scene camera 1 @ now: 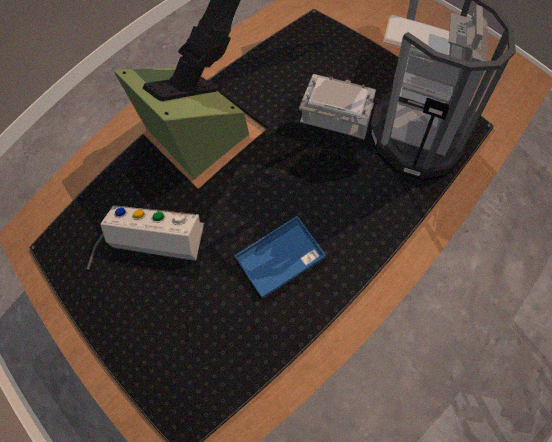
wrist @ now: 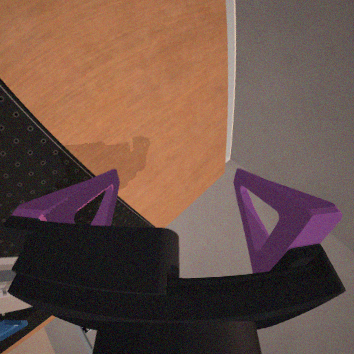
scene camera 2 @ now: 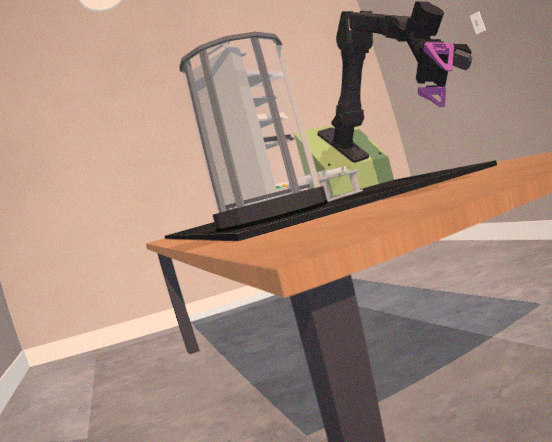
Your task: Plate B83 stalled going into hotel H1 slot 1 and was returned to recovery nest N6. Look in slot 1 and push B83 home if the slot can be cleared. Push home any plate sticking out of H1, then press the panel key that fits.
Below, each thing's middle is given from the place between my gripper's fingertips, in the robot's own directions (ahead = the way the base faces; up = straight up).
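Positions counted from my hand: grey slotted plate rack (scene camera 2: 254,147), 31 cm ahead, 31 cm to the right, 3 cm above; blue tray (scene camera 1: 274,260), 25 cm ahead, 76 cm to the right, 17 cm below. Going by their middles, the grey slotted plate rack is the nearest to my hand of the things named here.
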